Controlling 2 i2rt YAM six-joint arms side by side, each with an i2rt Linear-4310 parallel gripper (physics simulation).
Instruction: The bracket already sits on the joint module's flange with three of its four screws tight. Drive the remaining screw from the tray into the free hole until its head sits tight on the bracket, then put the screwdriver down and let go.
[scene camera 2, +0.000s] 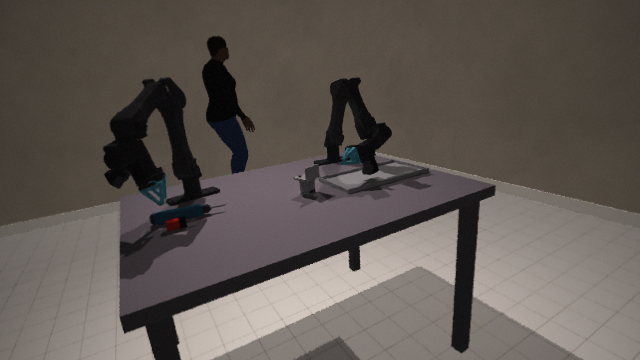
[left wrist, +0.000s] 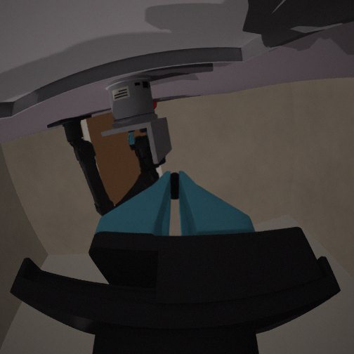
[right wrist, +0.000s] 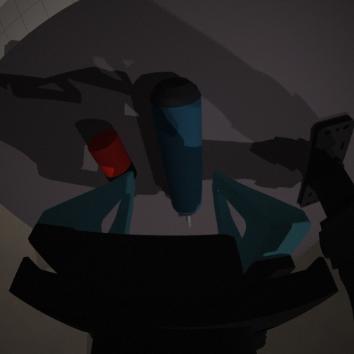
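Seen in the pictures: left gripper, fingertip midpoint: (scene camera 2: 341, 163); right gripper, fingertip midpoint: (scene camera 2: 163, 201); left arm's base, link origin: (scene camera 2: 333, 161); right arm's base, link origin: (scene camera 2: 193, 196).
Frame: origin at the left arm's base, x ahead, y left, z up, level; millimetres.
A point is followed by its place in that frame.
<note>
The blue screwdriver (scene camera 2: 180, 214) @[x 392, y -756, z 25 mm] (right wrist: 178, 140) lies on the table at the left of the scene view. My right gripper (scene camera 2: 159, 201) @[x 377, y -798, z 74 mm] (right wrist: 173, 178) is open and empty just above it, one finger on each side of its narrow end. The grey joint module (scene camera 2: 307, 188) @[x 407, y -311, z 28 mm] (left wrist: 131, 104) stands upright mid-table with the bracket (scene camera 2: 312, 173) @[x 414, y -289, z 84 mm] (left wrist: 160, 141) on its flange; its screws and free hole cannot be made out. My left gripper (scene camera 2: 345, 160) @[x 402, y -163, z 98 mm] (left wrist: 174, 178) is shut on a small black screw (left wrist: 174, 187), low by the tray (scene camera 2: 350, 189) @[x 478, y -169, z 14 mm] (left wrist: 175, 56).
A short red and black tool (scene camera 2: 173, 224) @[x 462, y -779, z 23 mm] (right wrist: 111, 154) lies beside the screwdriver. The right arm's base plate (scene camera 2: 180, 199) @[x 176, y -751, z 9 mm] (right wrist: 332, 127) is bolted near the table's far edge. A person (scene camera 2: 218, 95) stands behind the table (scene camera 2: 260, 225) @[x 570, y -537, z 0 mm].
</note>
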